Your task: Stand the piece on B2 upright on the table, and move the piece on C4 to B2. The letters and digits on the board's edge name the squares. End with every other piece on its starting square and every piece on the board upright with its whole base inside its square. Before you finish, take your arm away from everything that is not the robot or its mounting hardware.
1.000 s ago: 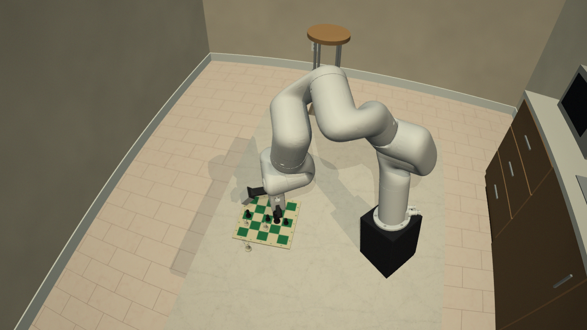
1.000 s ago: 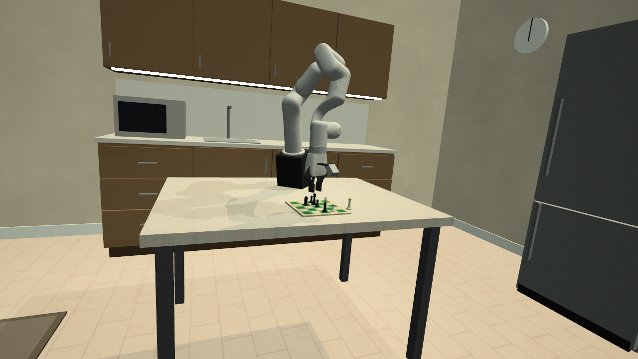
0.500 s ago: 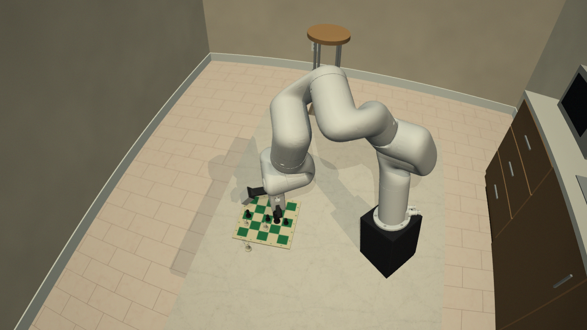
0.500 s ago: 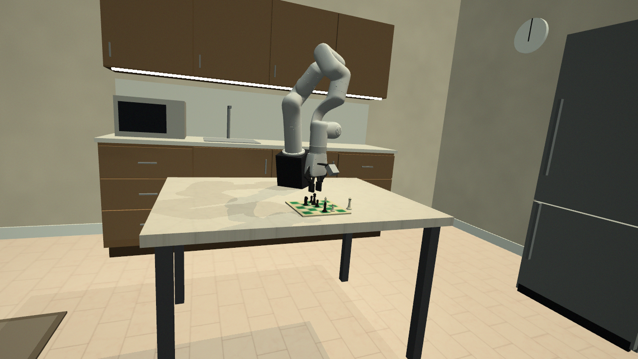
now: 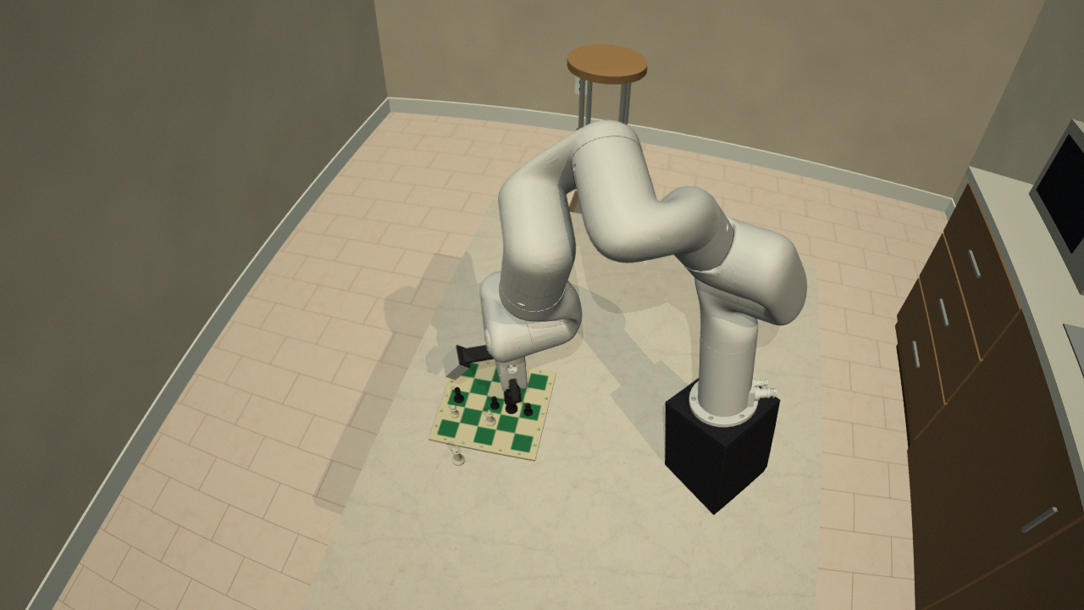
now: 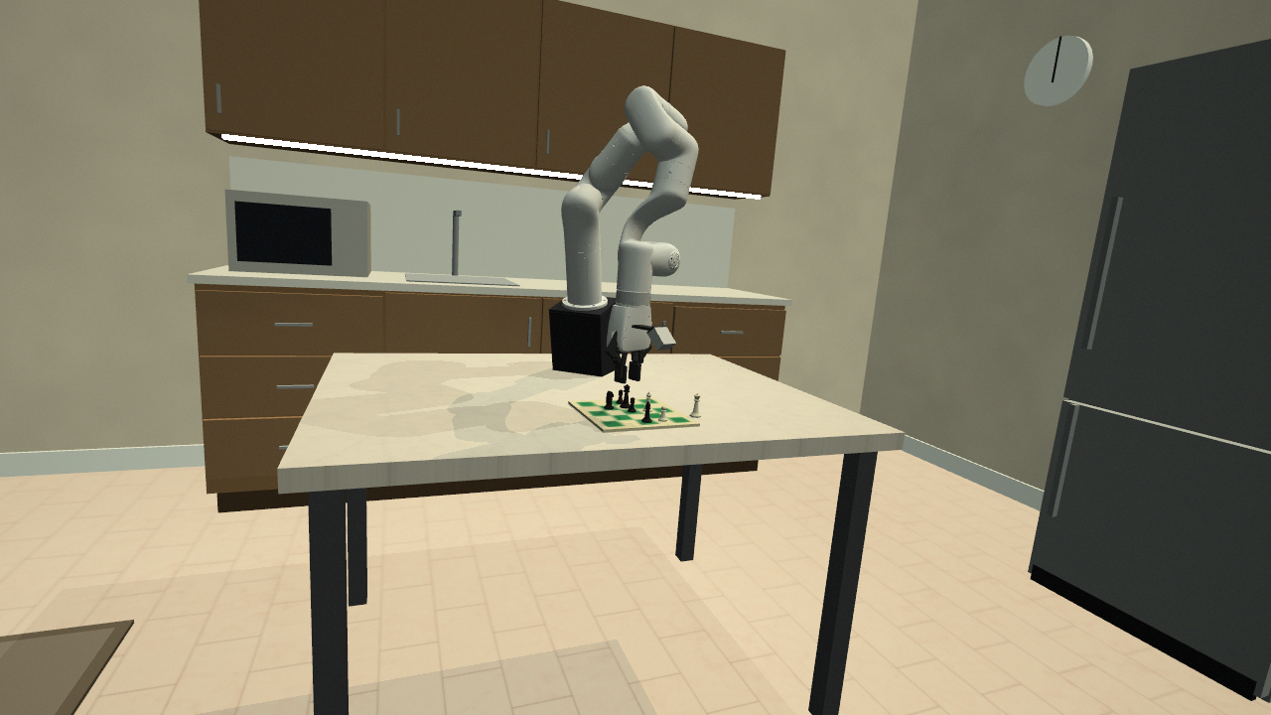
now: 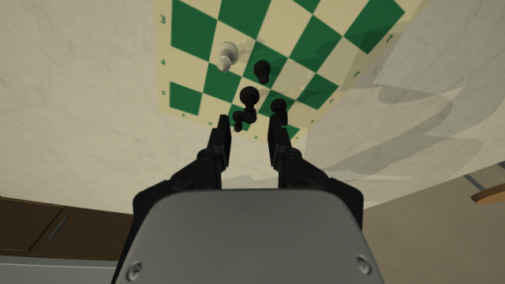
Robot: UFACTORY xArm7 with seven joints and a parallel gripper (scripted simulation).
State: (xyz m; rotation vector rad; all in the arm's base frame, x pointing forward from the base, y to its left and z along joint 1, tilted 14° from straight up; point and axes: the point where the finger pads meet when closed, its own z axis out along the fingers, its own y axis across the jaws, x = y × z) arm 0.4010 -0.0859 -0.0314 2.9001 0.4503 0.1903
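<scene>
Now: the black chess piece 5 cm below my hand. Round my hand: chessboard 8 cm below, 4 cm ahead, 1 cm to the right; then black piece 11 cm ahead, 6 cm below, 1 cm to the right.
</scene>
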